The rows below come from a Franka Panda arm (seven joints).
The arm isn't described. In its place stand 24 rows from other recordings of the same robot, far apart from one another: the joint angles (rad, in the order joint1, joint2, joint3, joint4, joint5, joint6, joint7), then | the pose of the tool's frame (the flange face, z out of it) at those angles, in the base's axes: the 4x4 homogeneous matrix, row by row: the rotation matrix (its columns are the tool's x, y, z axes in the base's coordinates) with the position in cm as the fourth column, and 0 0 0 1 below.
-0.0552 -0.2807 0.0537 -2.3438 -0.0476 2.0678 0.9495 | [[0.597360 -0.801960 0.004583 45.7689], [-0.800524 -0.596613 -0.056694 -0.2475], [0.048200 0.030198 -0.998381 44.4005], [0 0 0 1]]
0.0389 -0.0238 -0.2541 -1.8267 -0.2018 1.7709 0.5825 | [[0.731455 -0.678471 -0.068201 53.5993], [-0.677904 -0.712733 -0.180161 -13.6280], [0.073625 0.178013 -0.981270 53.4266], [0 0 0 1]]
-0.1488 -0.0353 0.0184 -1.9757 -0.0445 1.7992 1.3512 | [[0.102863 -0.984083 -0.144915 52.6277], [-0.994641 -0.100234 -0.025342 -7.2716], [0.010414 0.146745 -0.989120 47.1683], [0 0 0 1]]
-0.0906 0.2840 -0.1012 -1.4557 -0.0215 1.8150 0.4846 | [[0.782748 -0.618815 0.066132 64.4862], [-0.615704 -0.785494 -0.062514 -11.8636], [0.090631 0.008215 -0.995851 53.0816], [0 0 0 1]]
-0.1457 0.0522 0.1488 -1.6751 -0.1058 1.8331 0.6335 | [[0.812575 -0.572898 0.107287 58.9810], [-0.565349 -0.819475 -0.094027 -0.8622], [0.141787 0.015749 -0.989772 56.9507], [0 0 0 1]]
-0.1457 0.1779 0.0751 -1.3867 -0.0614 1.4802 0.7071 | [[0.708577 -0.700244 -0.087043 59.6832], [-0.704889 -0.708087 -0.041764 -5.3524], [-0.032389 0.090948 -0.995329 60.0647], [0 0 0 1]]
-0.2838 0.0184 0.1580 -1.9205 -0.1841 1.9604 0.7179 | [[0.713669 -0.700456 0.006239 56.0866], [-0.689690 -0.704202 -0.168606 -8.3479], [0.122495 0.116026 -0.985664 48.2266], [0 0 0 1]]
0.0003 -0.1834 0.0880 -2.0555 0.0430 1.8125 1.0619 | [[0.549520 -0.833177 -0.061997 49.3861], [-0.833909 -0.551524 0.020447 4.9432], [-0.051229 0.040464 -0.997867 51.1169], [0 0 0 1]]
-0.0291 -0.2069 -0.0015 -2.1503 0.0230 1.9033 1.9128 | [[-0.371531 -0.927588 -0.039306 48.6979], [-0.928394 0.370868 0.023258 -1.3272], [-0.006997 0.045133 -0.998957 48.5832], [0 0 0 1]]
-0.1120 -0.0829 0.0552 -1.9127 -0.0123 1.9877 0.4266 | [[0.875636 -0.457088 0.155986 55.1245], [-0.459153 -0.888014 -0.024682 -3.1249], [0.149799 -0.050008 -0.987451 54.4250], [0 0 0 1]]
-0.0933 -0.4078 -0.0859 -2.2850 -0.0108 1.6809 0.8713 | [[0.494232 -0.848411 -0.189560 39.9925], [-0.857238 -0.511873 0.055939 -7.6238], [-0.144490 0.134852 -0.980274 49.5856], [0 0 0 1]]
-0.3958 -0.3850 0.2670 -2.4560 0.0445 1.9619 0.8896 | [[0.484788 -0.865235 -0.127866 40.8608], [-0.874178 -0.484038 -0.038983 -4.8669], [-0.028163 0.130676 -0.991025 42.3360], [0 0 0 1]]
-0.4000 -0.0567 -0.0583 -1.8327 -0.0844 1.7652 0.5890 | [[0.515218 -0.855915 -0.044265 48.4414], [-0.856366 -0.512040 -0.066724 -24.7983], [0.034445 0.072284 -0.996789 54.7975], [0 0 0 1]]
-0.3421 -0.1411 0.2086 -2.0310 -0.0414 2.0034 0.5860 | [[0.755353 -0.647565 0.100507 52.3414], [-0.642514 -0.762002 -0.080803 -6.8462], [0.128912 -0.003542 -0.991650 51.7435], [0 0 0 1]]
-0.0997 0.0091 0.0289 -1.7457 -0.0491 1.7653 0.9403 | [[0.538569 -0.842550 0.007305 56.5391], [-0.841388 -0.538248 -0.048531 -4.4484], [0.044821 0.019991 -0.998795 55.3119], [0 0 0 1]]
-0.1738 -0.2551 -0.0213 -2.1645 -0.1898 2.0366 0.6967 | [[0.674489 -0.731739 0.098094 47.9416], [-0.709952 -0.679309 -0.185760 -10.6180], [0.202564 0.055651 -0.977686 51.5745], [0 0 0 1]]
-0.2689 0.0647 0.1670 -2.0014 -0.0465 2.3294 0.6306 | [[0.730498 -0.632403 0.257756 58.9233], [-0.643573 -0.763754 -0.049937 -6.2555], [0.228443 -0.129406 -0.964919 45.3200], [0 0 0 1]]
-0.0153 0.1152 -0.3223 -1.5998 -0.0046 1.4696 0.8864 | [[0.323502 -0.916027 -0.237151 53.8922], [-0.938824 -0.342017 0.040416 -18.0477], [-0.118132 0.209569 -0.970632 54.1939], [0 0 0 1]]
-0.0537 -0.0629 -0.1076 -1.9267 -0.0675 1.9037 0.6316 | [[0.715502 -0.697946 0.030485 53.8194], [-0.695525 -0.715760 -0.062714 -9.3666], [0.065591 0.023669 -0.997566 51.8152], [0 0 0 1]]
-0.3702 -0.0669 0.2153 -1.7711 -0.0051 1.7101 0.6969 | [[0.658816 -0.752303 0.001318 53.5699], [-0.752139 -0.658707 -0.019774 -8.0860], [0.015744 0.012036 -0.999804 57.7170], [0 0 0 1]]
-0.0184 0.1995 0.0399 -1.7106 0.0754 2.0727 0.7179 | [[0.740412 -0.652512 0.161302 63.7048], [-0.668609 -0.739599 0.077175 1.5868], [0.068941 -0.164989 -0.983883 48.5292], [0 0 0 1]]
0.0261 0.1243 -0.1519 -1.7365 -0.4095 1.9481 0.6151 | [[0.814768 -0.576521 0.061458 60.3284], [-0.509665 -0.762723 -0.398114 -9.9090], [0.276396 0.293047 -0.915275 51.3309], [0 0 0 1]]
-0.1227 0.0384 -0.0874 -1.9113 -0.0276 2.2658 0.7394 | [[0.555915 -0.775528 0.299189 58.5545], [-0.793033 -0.602685 -0.088708 -12.4963], [0.249113 -0.187953 -0.950061 50.5961], [0 0 0 1]]
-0.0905 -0.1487 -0.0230 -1.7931 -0.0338 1.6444 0.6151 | [[0.747959 -0.663736 -0.003421 50.8049], [-0.663516 -0.747556 -0.030103 -6.2123], [0.017423 0.024785 -0.999541 60.4798], [0 0 0 1]]
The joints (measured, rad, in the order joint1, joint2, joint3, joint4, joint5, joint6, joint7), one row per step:
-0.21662, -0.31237, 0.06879, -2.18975, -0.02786, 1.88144, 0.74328
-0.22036, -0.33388, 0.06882, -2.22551, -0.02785, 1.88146, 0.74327
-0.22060, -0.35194, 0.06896, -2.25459, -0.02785, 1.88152, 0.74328
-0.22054, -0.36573, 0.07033, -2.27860, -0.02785, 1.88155, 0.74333
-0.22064, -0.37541, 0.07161, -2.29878, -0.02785, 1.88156, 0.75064
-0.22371, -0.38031, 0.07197, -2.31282, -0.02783, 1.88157, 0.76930
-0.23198, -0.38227, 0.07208, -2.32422, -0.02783, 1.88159, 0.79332
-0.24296, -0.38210, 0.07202, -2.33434, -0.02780, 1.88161, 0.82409
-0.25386, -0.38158, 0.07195, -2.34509, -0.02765, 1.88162, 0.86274
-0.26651, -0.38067, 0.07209, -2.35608, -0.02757, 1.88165, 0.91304
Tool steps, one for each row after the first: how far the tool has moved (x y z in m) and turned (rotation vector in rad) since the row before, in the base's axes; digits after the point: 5 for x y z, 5 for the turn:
-0.00927, -0.00041, -0.00730, 0.00079, 0.01432, -0.00448
-0.00749, 0.00101, -0.00577, 0.00050, 0.01105, -0.00079
-0.00593, 0.00148, -0.00534, 0.00022, 0.01033, 0.00071
-0.00473, 0.00115, -0.00535, 0.00020, 0.01024, -0.00672
-0.00328, -0.00079, -0.00451, -0.00004, 0.00826, -0.02173
-0.00280, -0.00322, -0.00451, -0.00020, 0.00828, -0.03242
-0.00254, -0.00448, -0.00481, -0.00048, 0.00884, -0.04198
-0.00270, -0.00438, -0.00523, -0.00107, 0.00955, -0.04979
-0.00292, -0.00496, -0.00548, -0.00252, 0.00987, -0.06288

